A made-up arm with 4 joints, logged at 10 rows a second.
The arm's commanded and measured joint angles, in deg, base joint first. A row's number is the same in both.
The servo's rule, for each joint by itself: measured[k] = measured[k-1] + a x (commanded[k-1-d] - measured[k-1]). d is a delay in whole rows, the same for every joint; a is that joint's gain. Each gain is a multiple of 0.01, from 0.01 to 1. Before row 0 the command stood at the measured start. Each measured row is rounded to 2 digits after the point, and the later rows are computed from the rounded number. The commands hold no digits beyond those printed.
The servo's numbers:
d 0
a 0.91 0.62 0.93 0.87
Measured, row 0:
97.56, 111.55, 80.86, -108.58
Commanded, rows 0 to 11:
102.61, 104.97, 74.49, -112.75
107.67, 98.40, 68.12, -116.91
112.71, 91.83, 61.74, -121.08
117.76, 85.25, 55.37, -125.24
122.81, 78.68, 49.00, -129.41
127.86, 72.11, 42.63, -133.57
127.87, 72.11, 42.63, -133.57
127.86, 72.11, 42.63, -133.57
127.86, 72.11, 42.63, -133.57
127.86, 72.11, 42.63, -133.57
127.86, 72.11, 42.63, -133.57
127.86, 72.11, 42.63, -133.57
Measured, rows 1 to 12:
102.16, 107.47, 74.94, -112.21
107.17, 101.85, 68.60, -116.30
112.21, 95.64, 62.22, -120.46
117.26, 89.20, 55.85, -124.62
122.31, 82.68, 49.48, -128.79
127.36, 76.13, 43.11, -132.95
127.82, 73.64, 42.66, -133.49
127.86, 72.69, 42.63, -133.56
127.86, 72.33, 42.63, -133.57
127.86, 72.19, 42.63, -133.57
127.86, 72.14, 42.63, -133.57
127.86, 72.12, 42.63, -133.57

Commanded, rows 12 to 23:
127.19, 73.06, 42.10, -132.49
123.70, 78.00, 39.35, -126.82
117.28, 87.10, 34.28, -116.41
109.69, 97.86, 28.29, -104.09
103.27, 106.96, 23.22, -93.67
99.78, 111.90, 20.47, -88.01
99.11, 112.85, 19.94, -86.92
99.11, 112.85, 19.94, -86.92
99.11, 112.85, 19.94, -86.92
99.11, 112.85, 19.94, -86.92
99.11, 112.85, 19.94, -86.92
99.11, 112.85, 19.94, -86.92
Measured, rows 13 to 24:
127.25, 72.70, 42.14, -132.63
124.02, 75.99, 39.55, -127.58
117.89, 82.88, 34.65, -117.86
110.43, 92.17, 28.74, -105.88
103.91, 101.34, 23.61, -95.26
100.15, 107.89, 20.69, -88.95
99.20, 110.97, 19.99, -87.18
99.12, 112.14, 19.94, -86.95
99.11, 112.58, 19.94, -86.92
99.11, 112.75, 19.94, -86.92
99.11, 112.81, 19.94, -86.92
99.11, 112.83, 19.94, -86.92

